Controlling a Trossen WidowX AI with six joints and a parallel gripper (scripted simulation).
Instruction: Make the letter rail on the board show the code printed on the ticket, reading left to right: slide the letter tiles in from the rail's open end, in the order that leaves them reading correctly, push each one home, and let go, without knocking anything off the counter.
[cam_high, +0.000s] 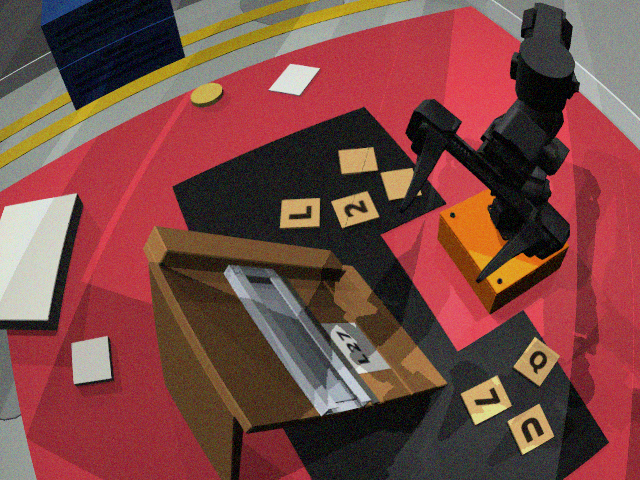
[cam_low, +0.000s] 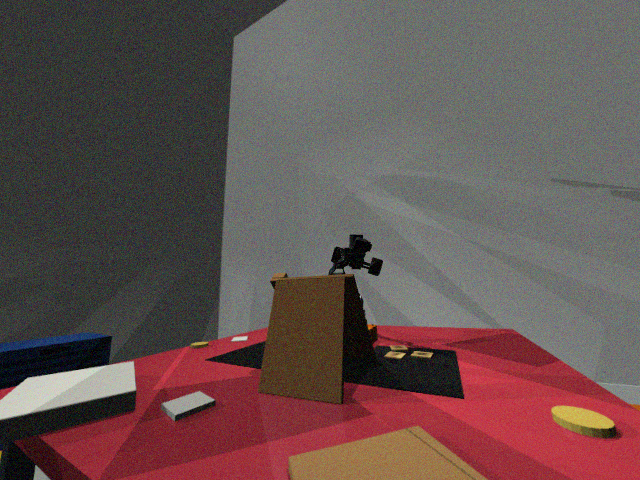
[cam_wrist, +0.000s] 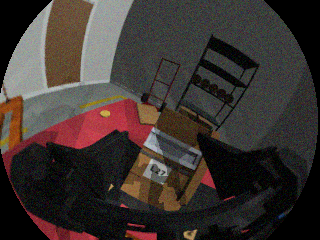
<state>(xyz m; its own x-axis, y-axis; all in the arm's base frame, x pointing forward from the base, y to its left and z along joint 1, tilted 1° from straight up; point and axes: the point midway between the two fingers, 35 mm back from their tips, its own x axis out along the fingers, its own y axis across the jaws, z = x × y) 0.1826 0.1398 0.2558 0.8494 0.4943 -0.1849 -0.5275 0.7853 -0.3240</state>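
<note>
Right now my gripper tip is 300 mm above the 7 tile, 80 mm past it and 70 mm to the right of it. From my gripper tip the other things lie so: white ticket: 210 mm below, 80 mm ahead, 30 mm to the right; small white block: 470 mm ahead, 300 mm below, 150 mm to the right; black mat: 310 mm below, 120 mm to the right, 10 mm behind.
</note>
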